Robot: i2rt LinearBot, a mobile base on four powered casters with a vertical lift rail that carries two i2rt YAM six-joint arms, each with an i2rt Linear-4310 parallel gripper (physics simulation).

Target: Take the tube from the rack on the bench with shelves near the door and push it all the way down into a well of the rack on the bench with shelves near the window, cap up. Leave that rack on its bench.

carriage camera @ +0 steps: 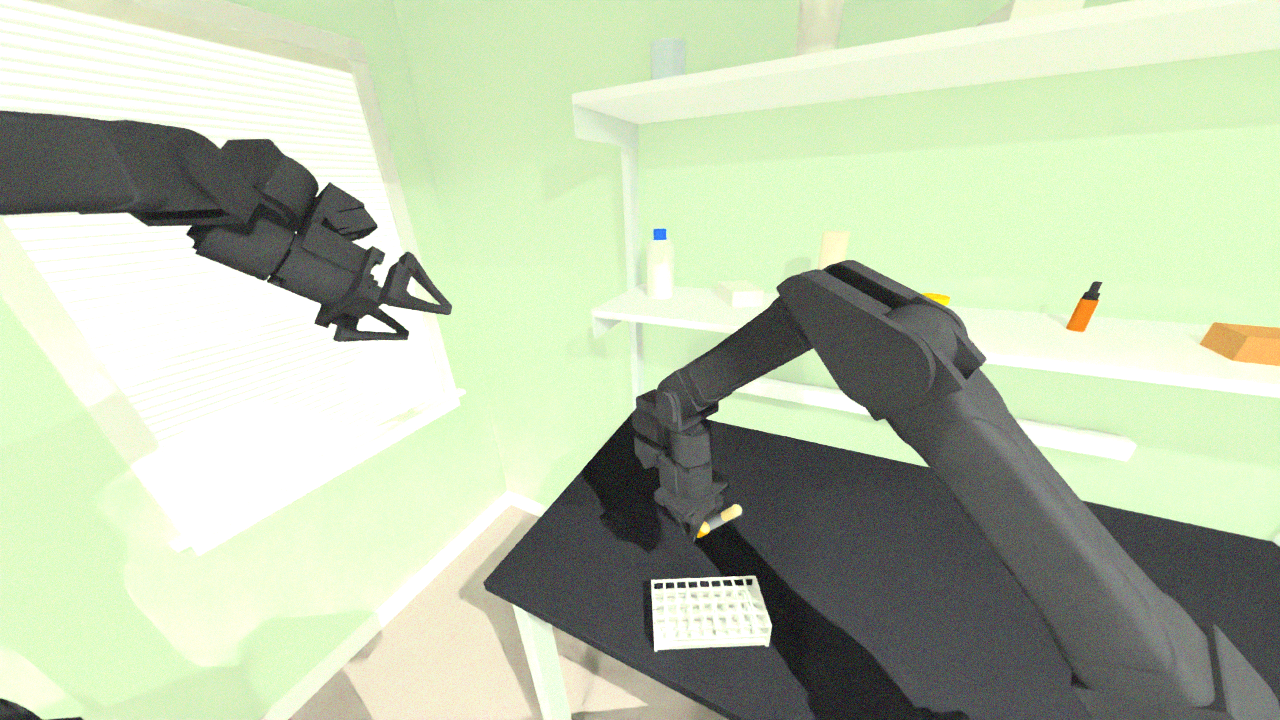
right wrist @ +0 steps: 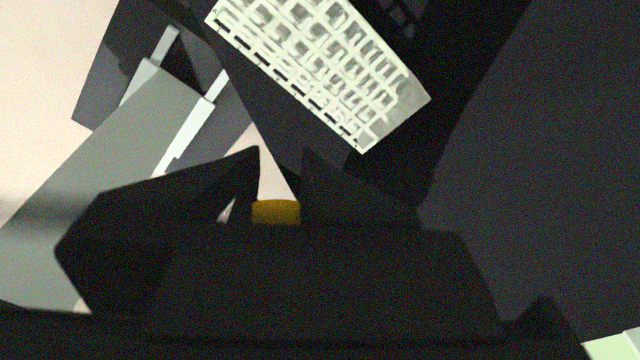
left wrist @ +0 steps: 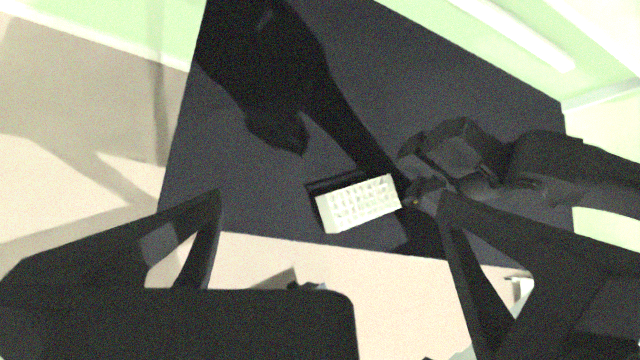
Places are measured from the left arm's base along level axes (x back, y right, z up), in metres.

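Where they show: left gripper, fingertip midpoint: [carriage camera: 428,324] [left wrist: 330,202]; right gripper, fingertip midpoint: [carriage camera: 694,537] [right wrist: 280,160] [left wrist: 406,199].
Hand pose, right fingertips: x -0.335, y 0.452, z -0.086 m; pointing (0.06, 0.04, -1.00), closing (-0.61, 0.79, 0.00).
Things, the pixels of their top centre, and the offset from my right fingertips. "*": a spot on its surface instead. Level surfaces: height alone.
- white rack, top centre: [right wrist: 327,61] [carriage camera: 707,601] [left wrist: 365,201] dx -0.005, dy +0.030, dz -0.171 m
- tube, top centre: [carriage camera: 718,495] dx +0.029, dy +0.026, dz +0.112 m
- black bench, surface height: dz -0.228 m
- white shelf, surface height: dz +0.229 m
- blue-capped bottle, surface spot: [carriage camera: 659,268] * dx -0.581, dy +0.012, dz +0.311 m
- white box, surface spot: [carriage camera: 740,293] * dx -0.463, dy +0.197, dz +0.264 m
- orange bottle, surface spot: [carriage camera: 1082,311] * dx -0.205, dy +0.765, dz +0.267 m
- orange tray, surface spot: [carriage camera: 1248,343] * dx -0.053, dy +0.850, dz +0.259 m
- window, surface spot: [carriage camera: 268,358] * dx -0.669, dy -1.155, dz +0.081 m
The white rack [carriage camera: 711,642] [left wrist: 327,215] [right wrist: 407,105] stands on the black bench near its front left edge in the carriage view, with open wells on top. My right gripper [carriage camera: 697,531] [left wrist: 406,199] [right wrist: 280,160] is shut on the tube [carriage camera: 720,519] [right wrist: 276,213], above the bench and behind the rack in the carriage view. The tube sticks out sideways, strongly tilted, with an orange end at the fingers and a pale yellow end up to the right. Which end is the cap I cannot tell. My left gripper [carriage camera: 428,324] [left wrist: 330,202] is open and empty, high before the window.
The black bench [carriage camera: 841,501] [left wrist: 400,75] [right wrist: 525,175] stands below a white shelf [carriage camera: 1002,335]. On that shelf are a blue-capped bottle [carriage camera: 659,268], a white box [carriage camera: 740,293], an orange bottle [carriage camera: 1082,311] and an orange tray [carriage camera: 1248,343]. A window [carriage camera: 268,358] is at the left.
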